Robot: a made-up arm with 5 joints.
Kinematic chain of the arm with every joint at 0, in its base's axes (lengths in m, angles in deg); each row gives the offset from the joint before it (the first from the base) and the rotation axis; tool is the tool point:
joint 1: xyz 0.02 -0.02 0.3 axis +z
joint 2: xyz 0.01 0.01 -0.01 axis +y
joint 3: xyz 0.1 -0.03 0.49 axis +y
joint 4: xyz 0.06 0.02 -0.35 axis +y
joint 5: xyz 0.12 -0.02 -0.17 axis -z
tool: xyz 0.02 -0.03 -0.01
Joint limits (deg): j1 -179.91..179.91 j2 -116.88..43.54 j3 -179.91..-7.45 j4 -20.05..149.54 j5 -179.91..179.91
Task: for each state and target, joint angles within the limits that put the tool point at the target. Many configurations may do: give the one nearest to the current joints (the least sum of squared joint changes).
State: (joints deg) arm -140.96 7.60 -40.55 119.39 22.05
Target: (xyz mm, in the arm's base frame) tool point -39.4 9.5 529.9
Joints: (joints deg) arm -149.01 -27.87 -35.01 149.54 27.98
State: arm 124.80 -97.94 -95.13 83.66 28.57
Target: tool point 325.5 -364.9 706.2
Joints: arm 124.55 -108.51 -83.46 93.64 30.18
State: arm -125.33 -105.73 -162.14 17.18 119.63
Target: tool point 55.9 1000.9 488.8
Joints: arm -93.31 -94.99 -152.80 21.94 118.77
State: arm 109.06 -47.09 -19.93 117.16 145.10
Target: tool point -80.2 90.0 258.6
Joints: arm 132.45 9.98 -14.40 71.71 156.77
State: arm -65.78 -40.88 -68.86 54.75 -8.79
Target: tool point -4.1 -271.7 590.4
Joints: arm -84.53 -48.20 -38.07 71.57 -5.37
